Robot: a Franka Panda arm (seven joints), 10 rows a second.
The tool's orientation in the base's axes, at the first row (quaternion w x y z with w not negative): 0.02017, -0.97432, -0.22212, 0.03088
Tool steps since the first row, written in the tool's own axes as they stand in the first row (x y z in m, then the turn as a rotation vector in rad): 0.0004, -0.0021, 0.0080, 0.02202, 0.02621, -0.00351; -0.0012, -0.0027, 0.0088, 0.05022, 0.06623, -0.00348; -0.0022, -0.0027, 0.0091, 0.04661, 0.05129, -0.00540; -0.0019, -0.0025, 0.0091, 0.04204, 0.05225, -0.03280; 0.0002, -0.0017, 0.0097, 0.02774, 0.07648, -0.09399; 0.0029, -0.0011, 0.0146, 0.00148, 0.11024, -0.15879; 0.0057, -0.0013, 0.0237, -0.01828, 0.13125, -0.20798
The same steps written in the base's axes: -0.0011, 0.0023, -0.0079, 0.03136, -0.01413, 0.00098; -0.0029, 0.0021, -0.0086, 0.07399, -0.03793, -0.00261; -0.0038, 0.0017, -0.0088, 0.06443, -0.02609, 0.00028; -0.0034, 0.0017, -0.0088, 0.06263, -0.02964, 0.02779; -0.0012, 0.0019, -0.0096, 0.06446, -0.05923, 0.08826; 0.0011, 0.0026, -0.0147, 0.05989, -0.10269, 0.15244; 0.0029, 0.0043, -0.0239, 0.05458, -0.13145, 0.20139
